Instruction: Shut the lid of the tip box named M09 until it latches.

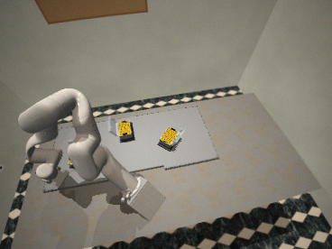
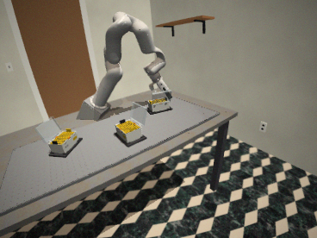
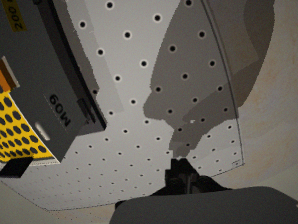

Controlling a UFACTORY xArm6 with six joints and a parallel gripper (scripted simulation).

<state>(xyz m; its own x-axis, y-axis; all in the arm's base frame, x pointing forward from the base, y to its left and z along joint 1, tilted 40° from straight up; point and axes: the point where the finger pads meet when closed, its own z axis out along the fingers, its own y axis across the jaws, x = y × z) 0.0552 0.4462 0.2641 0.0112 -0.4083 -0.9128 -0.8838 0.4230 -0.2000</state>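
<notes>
Now: the lid 180 mm ahead of my hand, 130 mm to the right of it and 70 mm above it. The rest, counted from my hand: tip box (130 mm ahead, 130 mm to the right, 30 mm above).
</notes>
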